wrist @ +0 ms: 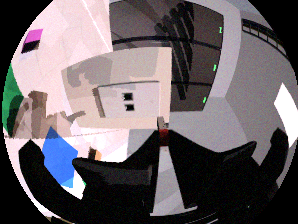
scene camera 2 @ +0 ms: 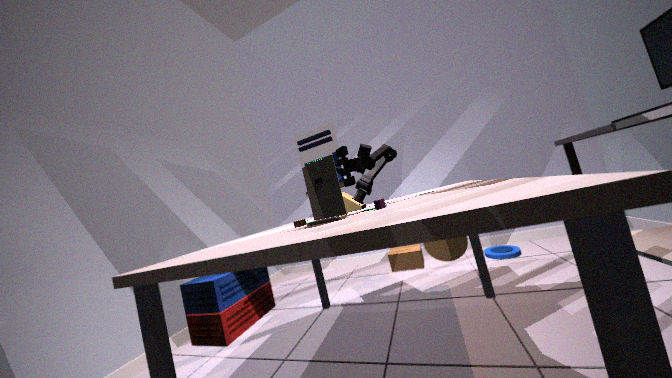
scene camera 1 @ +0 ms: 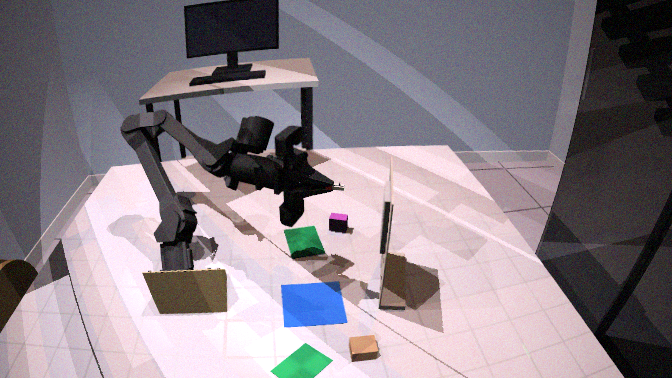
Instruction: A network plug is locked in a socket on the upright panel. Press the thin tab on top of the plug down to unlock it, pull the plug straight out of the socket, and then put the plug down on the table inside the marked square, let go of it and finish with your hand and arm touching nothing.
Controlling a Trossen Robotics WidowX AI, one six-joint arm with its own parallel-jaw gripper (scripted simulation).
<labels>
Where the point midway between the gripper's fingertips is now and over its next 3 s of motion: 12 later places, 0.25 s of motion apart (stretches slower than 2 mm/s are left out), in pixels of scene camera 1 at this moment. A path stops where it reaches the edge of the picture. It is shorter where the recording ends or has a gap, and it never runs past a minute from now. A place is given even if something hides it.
My gripper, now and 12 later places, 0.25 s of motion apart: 333, 186; 334, 195; 335, 214; 333, 231; 330, 247; 326, 259; 320, 268; 316, 273; 314, 276; 313, 278; 314, 281; 315, 285; 315, 289
</labels>
